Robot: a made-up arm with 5 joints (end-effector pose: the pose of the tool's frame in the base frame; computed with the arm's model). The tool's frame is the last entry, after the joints.
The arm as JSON. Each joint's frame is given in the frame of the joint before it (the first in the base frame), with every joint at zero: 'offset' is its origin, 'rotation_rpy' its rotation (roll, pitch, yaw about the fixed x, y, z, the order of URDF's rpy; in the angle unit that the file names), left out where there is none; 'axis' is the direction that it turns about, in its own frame. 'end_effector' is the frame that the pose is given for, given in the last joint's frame.
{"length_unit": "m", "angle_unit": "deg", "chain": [
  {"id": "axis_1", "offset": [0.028, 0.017, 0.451], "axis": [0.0, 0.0, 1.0]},
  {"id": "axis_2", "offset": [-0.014, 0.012, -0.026], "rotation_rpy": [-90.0, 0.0, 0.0], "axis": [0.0, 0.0, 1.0]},
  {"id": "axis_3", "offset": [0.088, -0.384, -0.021], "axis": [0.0, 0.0, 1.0]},
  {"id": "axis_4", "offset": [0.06, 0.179, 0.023], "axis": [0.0, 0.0, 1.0]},
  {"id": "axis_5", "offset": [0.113, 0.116, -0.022], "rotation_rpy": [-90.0, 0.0, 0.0], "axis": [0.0, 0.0, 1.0]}
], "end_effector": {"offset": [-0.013, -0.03, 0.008], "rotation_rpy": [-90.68, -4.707, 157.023]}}
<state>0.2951 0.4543 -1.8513 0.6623 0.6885</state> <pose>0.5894 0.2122 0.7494 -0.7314 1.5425 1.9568</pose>
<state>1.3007 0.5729 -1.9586 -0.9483 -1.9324</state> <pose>0.1865 0.4741 0.8764 -2.2750 0.5946 -1.0734</pose>
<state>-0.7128 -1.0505 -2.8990 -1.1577 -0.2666</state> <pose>-0.3790 0.3920 0.6394 -0.8240 -0.9410 -2.3142</pose>
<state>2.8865 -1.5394 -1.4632 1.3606 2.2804</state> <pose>0.3385 -0.0457 0.8633 -0.3364 -0.1572 -1.8806</pose>
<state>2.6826 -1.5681 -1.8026 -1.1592 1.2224</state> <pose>0.5986 -0.2811 0.5627 1.3195 -2.1110 0.6671</pose>
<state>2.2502 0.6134 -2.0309 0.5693 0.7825</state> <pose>-0.3920 0.5013 0.7320 1.4855 -0.1830 -1.7107</pose>
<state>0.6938 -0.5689 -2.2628 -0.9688 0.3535</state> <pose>-0.2285 -0.1643 1.0147 -1.1919 -0.9923 -0.0729</pose>
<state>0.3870 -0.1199 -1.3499 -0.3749 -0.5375</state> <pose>0.3086 0.1434 0.9752 -2.2131 1.2204 0.4668</pose>
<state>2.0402 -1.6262 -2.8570 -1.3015 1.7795</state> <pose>0.2655 -0.4480 0.2956 0.7886 -2.2802 -1.3783</pose>
